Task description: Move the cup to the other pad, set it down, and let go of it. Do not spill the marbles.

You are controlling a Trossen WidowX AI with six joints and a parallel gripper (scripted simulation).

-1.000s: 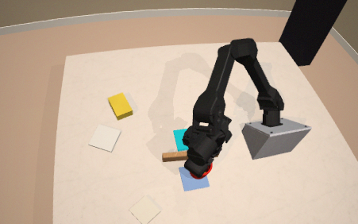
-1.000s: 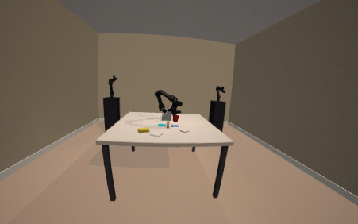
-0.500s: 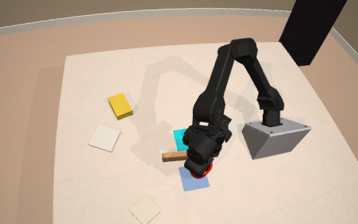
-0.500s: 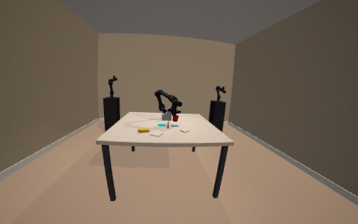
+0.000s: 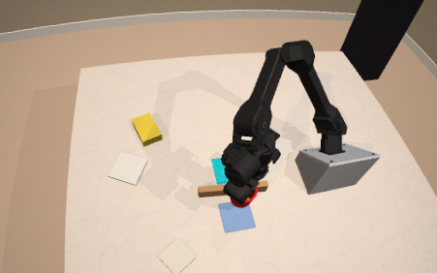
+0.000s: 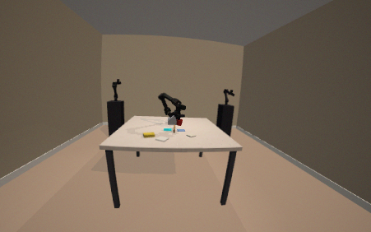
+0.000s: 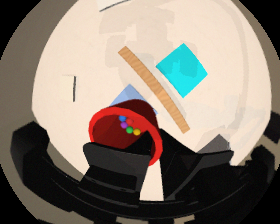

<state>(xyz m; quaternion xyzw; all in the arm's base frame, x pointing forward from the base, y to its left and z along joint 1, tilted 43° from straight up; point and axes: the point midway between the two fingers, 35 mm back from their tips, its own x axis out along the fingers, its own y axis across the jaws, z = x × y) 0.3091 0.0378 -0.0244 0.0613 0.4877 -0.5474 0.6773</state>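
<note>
My gripper tip is now 1 cm short of the cyan tile, 12 cm to the left of it and 11 cm above it. The rest, counted from my gripper tip: cup (2 cm ahead, 2 cm to the left); then yellow block (25 cm ahead, 33 cm to the right, 9 cm below).
</note>
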